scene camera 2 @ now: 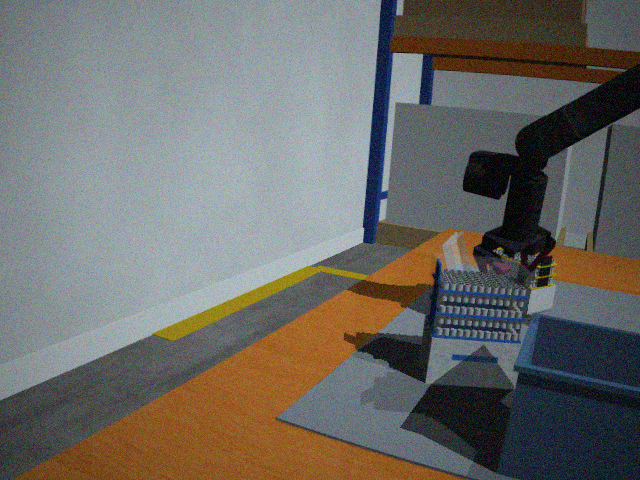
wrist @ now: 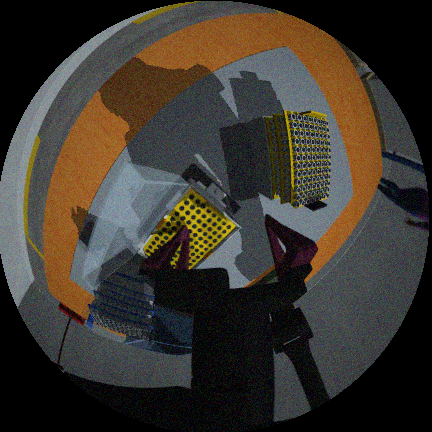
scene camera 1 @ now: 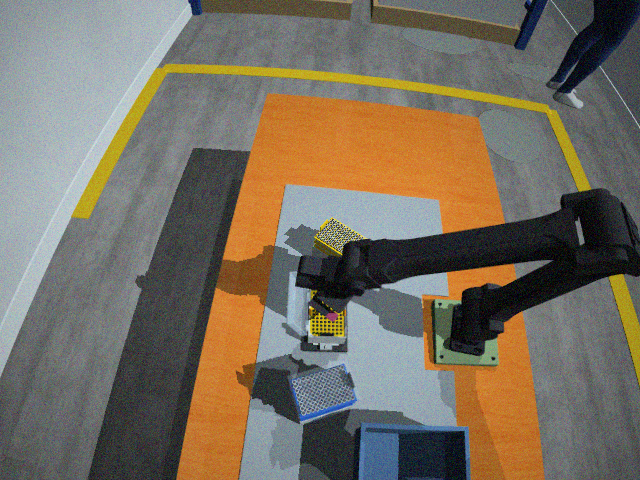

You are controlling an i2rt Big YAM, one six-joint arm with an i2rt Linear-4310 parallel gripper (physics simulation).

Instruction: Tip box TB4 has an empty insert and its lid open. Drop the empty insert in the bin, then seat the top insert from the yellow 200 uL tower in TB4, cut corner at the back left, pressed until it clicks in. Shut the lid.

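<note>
Tip box TB4 stands on the grey mat with its clear lid open. The yellow insert in it shows empty holes. My gripper is open and empty above the box; in the wrist view one fingertip overlaps the insert and the other is beyond its edge. The arm hides part of the box in scene camera 1. The yellow tower stands behind the box with a full top insert. The bin is at the front right.
A blue tower of tip inserts stands in front of TB4, between it and the bin's left side. The arm's green base plate is to the right. A person's legs show beyond the table.
</note>
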